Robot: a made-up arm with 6 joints.
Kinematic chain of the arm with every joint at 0, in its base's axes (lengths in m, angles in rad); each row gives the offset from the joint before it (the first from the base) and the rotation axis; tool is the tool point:
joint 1: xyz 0 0 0.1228 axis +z
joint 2: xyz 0 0 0 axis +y
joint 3: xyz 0 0 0.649 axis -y
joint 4: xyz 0 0 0 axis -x
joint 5: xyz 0.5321 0 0 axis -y
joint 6: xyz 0 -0.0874 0 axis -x
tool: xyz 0 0 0
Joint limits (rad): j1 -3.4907..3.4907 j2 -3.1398..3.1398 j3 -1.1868..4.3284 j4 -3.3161..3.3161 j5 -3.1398..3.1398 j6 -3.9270..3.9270
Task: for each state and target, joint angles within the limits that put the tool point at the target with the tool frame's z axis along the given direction. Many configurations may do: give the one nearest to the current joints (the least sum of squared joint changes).
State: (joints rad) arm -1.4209 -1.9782 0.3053 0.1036 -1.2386 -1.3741
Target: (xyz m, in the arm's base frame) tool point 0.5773 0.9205 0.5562 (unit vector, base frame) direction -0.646 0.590 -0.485
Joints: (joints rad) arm -2.2004 -1.3376 1.1616 0.5297 -1.3213 -1.7927
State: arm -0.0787 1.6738 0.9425 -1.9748 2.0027 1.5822
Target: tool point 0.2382 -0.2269 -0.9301 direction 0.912 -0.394 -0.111
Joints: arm -0.6765 2.4953 0.9615 -1.2471 1.9184 1.7272
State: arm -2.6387 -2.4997 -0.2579 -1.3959 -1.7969 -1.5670
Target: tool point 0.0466 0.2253 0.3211 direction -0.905 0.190 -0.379
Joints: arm -2.1116 -1.7786 -1.0261 -0.5158 -1.8317 -1.6100
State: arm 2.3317 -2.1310 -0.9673 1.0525 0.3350 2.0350
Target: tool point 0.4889 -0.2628 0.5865 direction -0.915 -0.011 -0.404
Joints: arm 2.5991 -1.6743 -0.4284 1.2529 0.6240 1.3385
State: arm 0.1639 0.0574 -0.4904 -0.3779 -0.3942 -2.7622
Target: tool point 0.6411 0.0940 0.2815 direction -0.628 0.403 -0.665
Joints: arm 0.2487 0.4900 -0.2888 -0.7024 0.1055 -3.0203
